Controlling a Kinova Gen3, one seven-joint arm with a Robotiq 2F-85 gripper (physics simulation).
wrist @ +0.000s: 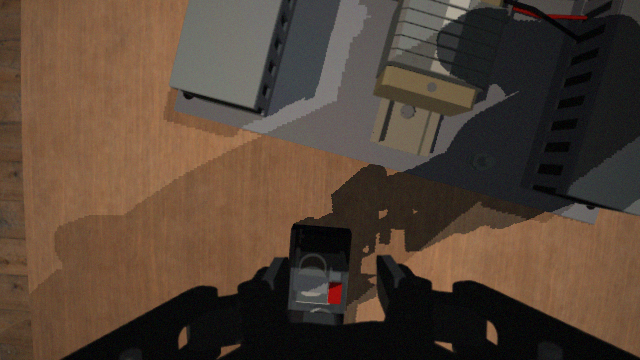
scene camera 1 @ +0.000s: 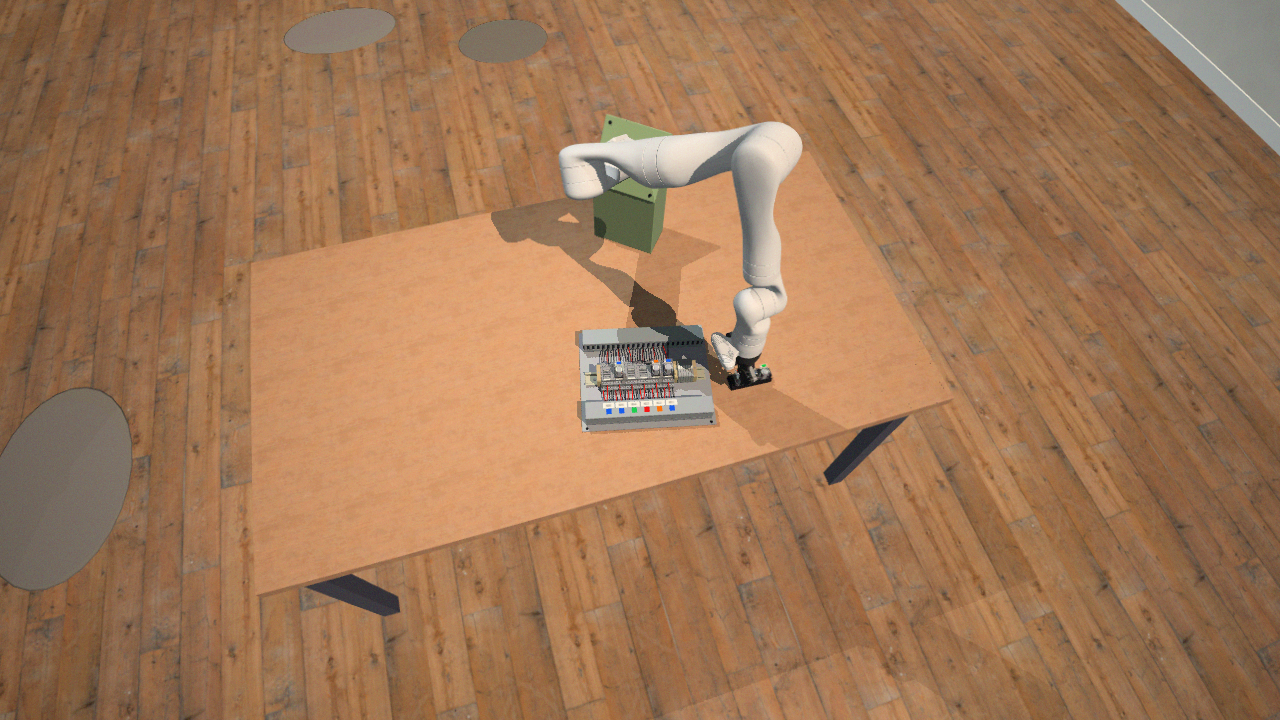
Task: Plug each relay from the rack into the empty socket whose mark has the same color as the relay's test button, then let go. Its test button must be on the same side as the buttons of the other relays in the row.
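Frame: origin at the arm's base, x back, y left, z down, level; metres.
Where they show: gripper, between the fingertips: (wrist: 332, 274) (scene camera 1: 736, 374).
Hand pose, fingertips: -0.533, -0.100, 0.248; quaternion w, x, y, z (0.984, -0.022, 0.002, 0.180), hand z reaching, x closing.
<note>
Things, the pixels of their top centre, and the offset from my fingertips, as dx, dy, dz. "spot": a spot on its surface instead. Level surfaces: height alone.
- black relay rack, centre of its top: (wrist: 313, 326) (scene camera 1: 750, 375) -0.023, +0.028, +0.010
- clear relay, centre of its top: (wrist: 318, 292) -0.008, -0.001, -0.016
- red test button, centre of its top: (wrist: 334, 293) -0.001, +0.003, -0.016
- green button, centre of its top: (scene camera 1: 765, 368) -0.037, +0.057, -0.016
- socket row, centre of its top: (scene camera 1: 637, 372) +0.163, -0.180, +0.000
- tan rail end, a spot on its surface: (wrist: 406, 131) spot: +0.070, -0.053, +0.029
- table, height of its surface: dz +0.033
My gripper (scene camera 1: 749, 376) (wrist: 332, 274) is open and low over the black relay rack (wrist: 321, 239), its fingers on either side. A clear relay (wrist: 315, 287) with a red test button (wrist: 335, 293) on its right side sits in the rack in the wrist view, nearer the left finger, with a wider gap to the right finger. A green button (scene camera 1: 765, 368) shows beside the gripper in the scene view; the other relays are mostly hidden. The socket row (scene camera 1: 637, 372) holds relays with blue and orange buttons on the side away from the coloured marks (scene camera 1: 633, 410).
The grey panel (scene camera 1: 592, 427) (wrist: 300, 142) lies left of the rack in the scene view, with wire ducts (scene camera 1: 644, 417) (wrist: 225, 47) along both long sides. A tan rail end (wrist: 406, 131) points toward the rack. The green arm base (scene camera 1: 623, 221) stands behind on the table (scene camera 1: 402, 385).
</note>
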